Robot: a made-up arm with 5 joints.
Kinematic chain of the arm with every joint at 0, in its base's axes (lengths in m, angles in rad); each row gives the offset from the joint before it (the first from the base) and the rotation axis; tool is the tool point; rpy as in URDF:
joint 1: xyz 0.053 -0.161 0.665 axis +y
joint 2: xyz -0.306 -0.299 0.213 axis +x
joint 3: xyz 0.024 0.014 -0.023 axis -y
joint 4: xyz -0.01 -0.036 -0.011 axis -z
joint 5: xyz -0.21 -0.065 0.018 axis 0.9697 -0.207 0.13
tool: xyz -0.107 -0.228 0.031 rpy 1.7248 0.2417 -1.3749
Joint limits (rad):
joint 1: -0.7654..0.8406
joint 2: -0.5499..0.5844
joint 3: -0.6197..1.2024
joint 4: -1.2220..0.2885
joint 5: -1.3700..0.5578
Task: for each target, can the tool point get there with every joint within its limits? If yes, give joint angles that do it. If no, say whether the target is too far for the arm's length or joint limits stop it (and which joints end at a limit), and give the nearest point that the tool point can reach.
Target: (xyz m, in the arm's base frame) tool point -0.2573 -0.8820 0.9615
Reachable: yes | joints 0.5345 0.1623 0.9506 -0.6534 -0.2512
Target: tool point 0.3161 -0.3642 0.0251
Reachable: no: joint limits stop it (at a limit: joint 1, joint 2, joint 3, joint 5) | nearest point -0.0136 -0.4213 0.2663 | short by 0.412 m
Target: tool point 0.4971 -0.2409 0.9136
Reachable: no: joint limits stop it (at a limit: joint 1, joint 2, joint 3, joint 4, joint 5) | nearest point 0.3461 -0.6226 1.1749 | short by 0.487 m
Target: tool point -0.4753 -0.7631 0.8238
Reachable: yes | joints 0.3220 -0.0272 0.9771 -0.0092 -0.2774
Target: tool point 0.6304 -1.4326 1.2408
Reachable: no: too far | nearest point 0.2499 -0.8435 1.1041 | short by 0.714 m
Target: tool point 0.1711 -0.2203 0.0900
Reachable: no: joint limits stop it (at a limit: joint 1, joint 2, joint 3, joint 4, joint 5) | nearest point -0.0164 -0.4078 0.2659 | short by 0.318 m
